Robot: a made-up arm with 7 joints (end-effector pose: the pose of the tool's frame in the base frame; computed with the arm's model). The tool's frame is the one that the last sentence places.
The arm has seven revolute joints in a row. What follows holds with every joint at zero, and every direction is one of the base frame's. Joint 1 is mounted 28 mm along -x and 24 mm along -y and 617 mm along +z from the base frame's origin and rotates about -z. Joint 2 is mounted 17 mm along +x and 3 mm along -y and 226 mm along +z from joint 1 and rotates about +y. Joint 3 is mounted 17 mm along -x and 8 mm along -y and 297 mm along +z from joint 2 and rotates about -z. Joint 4 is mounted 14 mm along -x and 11 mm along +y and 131 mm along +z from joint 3 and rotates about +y. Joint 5 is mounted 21 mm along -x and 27 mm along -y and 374 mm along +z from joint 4 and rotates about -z. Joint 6 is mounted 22 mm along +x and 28 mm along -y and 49 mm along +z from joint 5 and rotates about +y. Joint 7 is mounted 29 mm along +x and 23 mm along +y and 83 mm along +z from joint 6 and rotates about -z. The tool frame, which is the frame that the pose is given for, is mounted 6 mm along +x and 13 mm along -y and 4 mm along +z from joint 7; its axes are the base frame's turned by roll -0.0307, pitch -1.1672 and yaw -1.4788 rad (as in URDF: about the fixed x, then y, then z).
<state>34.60 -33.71 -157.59 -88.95 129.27 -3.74 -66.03</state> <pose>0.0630 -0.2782 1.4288 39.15 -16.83 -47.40</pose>
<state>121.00 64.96 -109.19 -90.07 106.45 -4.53 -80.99</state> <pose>-0.6830 -0.1717 0.8052 5.35 35.87 159.38</pose>
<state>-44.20 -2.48 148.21 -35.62 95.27 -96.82 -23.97</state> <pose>0.0807 0.2233 1.6325 85.18 2.93 0.92</pose>
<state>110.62 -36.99 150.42 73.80 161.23 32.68 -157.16</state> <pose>0.0624 0.6986 1.1281 -71.06 -2.56 57.85</pose>
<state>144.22 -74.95 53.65 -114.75 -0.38 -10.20 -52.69</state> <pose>0.4316 -0.1528 0.5866 67.95 50.15 -59.17</pose>
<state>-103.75 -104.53 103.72 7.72 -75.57 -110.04 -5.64</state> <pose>0.1681 -0.7816 0.5225 -68.87 59.46 116.59</pose>
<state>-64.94 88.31 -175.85 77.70 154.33 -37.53 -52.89</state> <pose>0.1811 0.5041 1.3609 84.81 -75.80 -25.67</pose>
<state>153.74 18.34 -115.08 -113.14 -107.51 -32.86 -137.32</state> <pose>-0.4606 0.2471 0.9687 -30.44 46.50 157.61</pose>
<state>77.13 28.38 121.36 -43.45 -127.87 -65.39 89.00</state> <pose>0.3663 -0.4343 1.4808 40.92 -56.10 101.64</pose>
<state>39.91 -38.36 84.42 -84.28 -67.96 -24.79 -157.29</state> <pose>0.0566 0.5756 1.1554 -86.69 24.33 46.19</pose>
